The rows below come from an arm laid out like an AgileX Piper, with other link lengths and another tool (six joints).
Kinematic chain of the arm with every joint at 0, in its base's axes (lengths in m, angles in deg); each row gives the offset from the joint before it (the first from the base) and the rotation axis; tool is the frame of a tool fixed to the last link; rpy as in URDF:
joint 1: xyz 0 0 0.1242 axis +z
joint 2: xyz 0 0 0 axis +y
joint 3: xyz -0.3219 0 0.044 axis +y
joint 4: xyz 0.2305 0 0.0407 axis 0.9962 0 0.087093
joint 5: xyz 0 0 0 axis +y
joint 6: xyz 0.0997 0 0.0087 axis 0.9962 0 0.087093
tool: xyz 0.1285 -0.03 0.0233 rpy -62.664 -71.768 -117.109
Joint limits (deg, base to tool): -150..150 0..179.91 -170..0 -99.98..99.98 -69.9..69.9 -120..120
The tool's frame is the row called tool.
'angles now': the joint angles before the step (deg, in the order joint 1, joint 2, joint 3, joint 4, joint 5, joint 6). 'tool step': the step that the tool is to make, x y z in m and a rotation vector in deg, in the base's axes. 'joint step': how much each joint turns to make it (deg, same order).
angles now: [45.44 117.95 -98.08 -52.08 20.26 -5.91]
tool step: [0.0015 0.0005 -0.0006 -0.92 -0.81 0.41]
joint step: [-0.09 0.26 -0.03 -1.34 -0.22 0.03]
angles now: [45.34 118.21 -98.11 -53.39 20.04 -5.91]
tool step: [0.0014 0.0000 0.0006 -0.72 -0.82 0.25]
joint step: [-0.07 0.15 -0.04 -1.49 -0.13 0.38]
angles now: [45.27 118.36 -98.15 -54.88 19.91 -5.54]
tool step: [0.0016 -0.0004 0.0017 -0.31 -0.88 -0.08]
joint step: [-0.01 0.11 -0.01 -2.39 -0.04 1.69]
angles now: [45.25 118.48 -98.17 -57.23 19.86 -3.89]
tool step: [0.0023 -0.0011 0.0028 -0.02 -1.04 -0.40]
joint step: [-0.01 0.12 -0.03 -3.36 0.08 2.91]
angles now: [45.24 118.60 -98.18 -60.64 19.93 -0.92]
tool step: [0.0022 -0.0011 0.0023 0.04 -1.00 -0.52]
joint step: [0.04 0.17 0.01 -3.64 0.22 3.34]
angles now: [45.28 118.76 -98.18 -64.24 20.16 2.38]
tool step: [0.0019 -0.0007 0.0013 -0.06 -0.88 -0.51]
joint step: [0.10 0.24 -0.01 -3.30 0.37 3.01]
